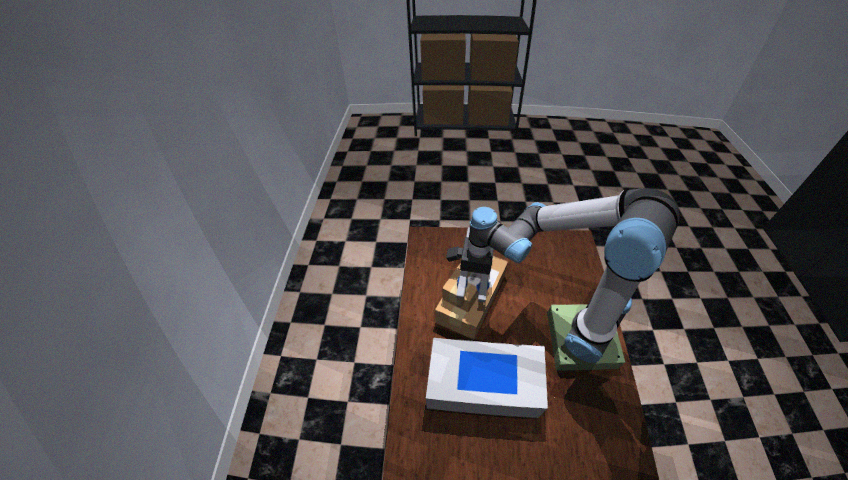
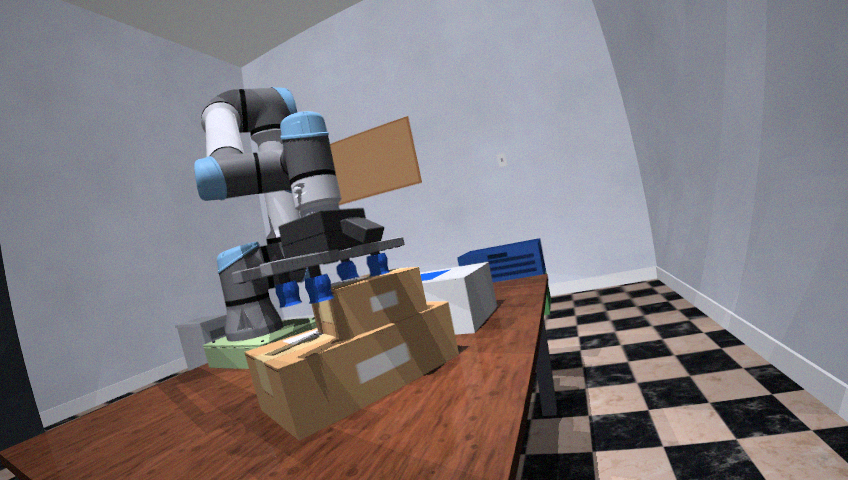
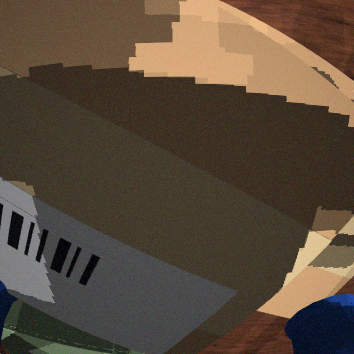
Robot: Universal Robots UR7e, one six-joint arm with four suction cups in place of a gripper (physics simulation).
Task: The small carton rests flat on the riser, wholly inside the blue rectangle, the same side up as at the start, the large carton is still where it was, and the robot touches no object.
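Places are measured from the arm's base along level axes (x left, y ahead, z down), in metres.
Pixels of known places: end effector, tool point: [image 3: 163, 242]; arm's base, origin of the base link: [image 2: 255, 332].
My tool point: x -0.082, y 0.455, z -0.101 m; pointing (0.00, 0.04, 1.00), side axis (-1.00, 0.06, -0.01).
Note:
Ahead of a thing's pixels: the offset from my tool point to its top centre. Level surfaces: height alone.
The small carton {dx +0.041, dy +0.019, dz -0.011 m} [image 1: 455, 294] [image 2: 404, 291] [image 3: 150, 190] sits upright above the large carton {dx +0.011, dy -0.005, dz +0.062 m} [image 1: 458, 321] [image 2: 333, 386], with no clear gap between them. My suction gripper [image 1: 474, 290] [image 2: 333, 278] is shut on the small carton near one end of its top. Two blue cups meet the top; the other two seem to hang past its end, and their contact is partly hidden. The large carton lies flat on the table. The white riser {dx +0.336, dy -0.108, dz +0.041 m} [image 1: 529, 380] [image 2: 482, 297] stands apart from both cartons, with the blue rectangle {dx +0.336, dy -0.108, dz +0.041 m} [image 1: 487, 372] [image 2: 434, 275] on its top.
The green base plate [image 1: 562, 350] [image 2: 229, 356] of the arm stands on the wooden table {dz +0.162 m} [image 1: 535, 446] [image 2: 208, 428], beside the riser. A blue slotted box [image 2: 505, 261] shows behind the riser. A dark shelf unit [image 1: 470, 23] with brown boxes stands by the far wall.

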